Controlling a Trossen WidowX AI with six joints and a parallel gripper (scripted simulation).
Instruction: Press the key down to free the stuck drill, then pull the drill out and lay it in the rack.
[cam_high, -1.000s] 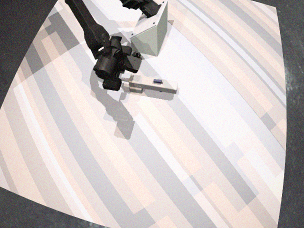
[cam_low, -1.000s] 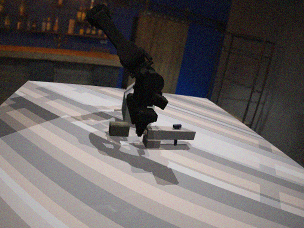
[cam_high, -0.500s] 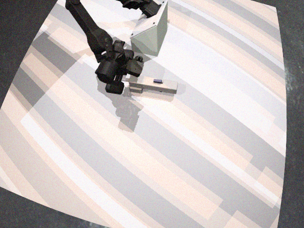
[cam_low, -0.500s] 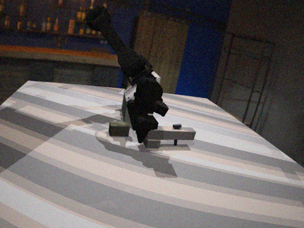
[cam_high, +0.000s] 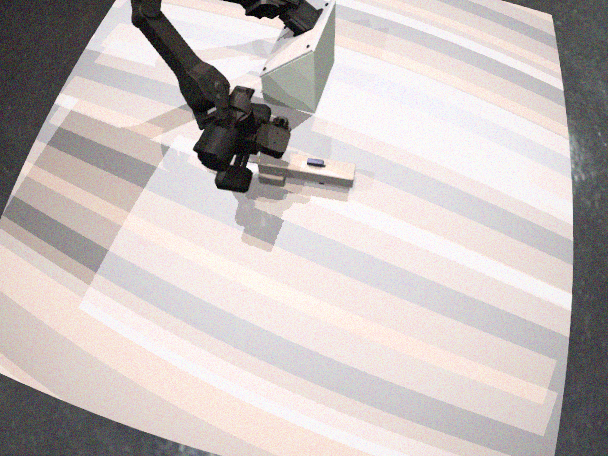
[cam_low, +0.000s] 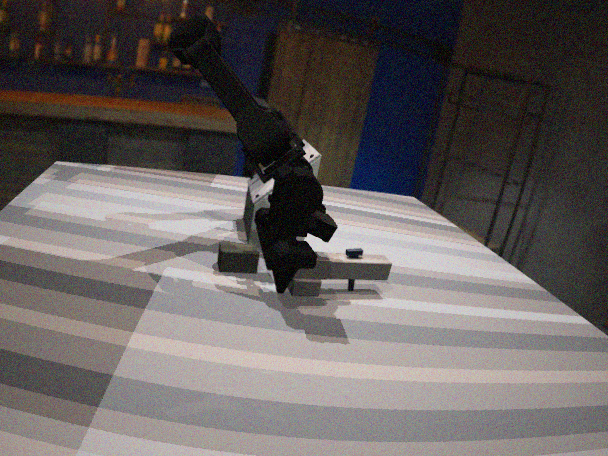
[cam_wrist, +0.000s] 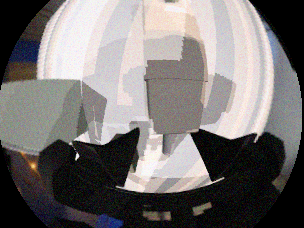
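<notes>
Now: gripper tip 50 mm to the right of the drill, 30 mm below it and 10 mm past it. Round my gripper tip: key: 140 mm to the left, 30 mm above, 20 mm behind; then block: 110 mm to the left, 20 mm behind, 20 mm above; then slotted rack: 70 mm to the right, 60 mm behind.
</notes>
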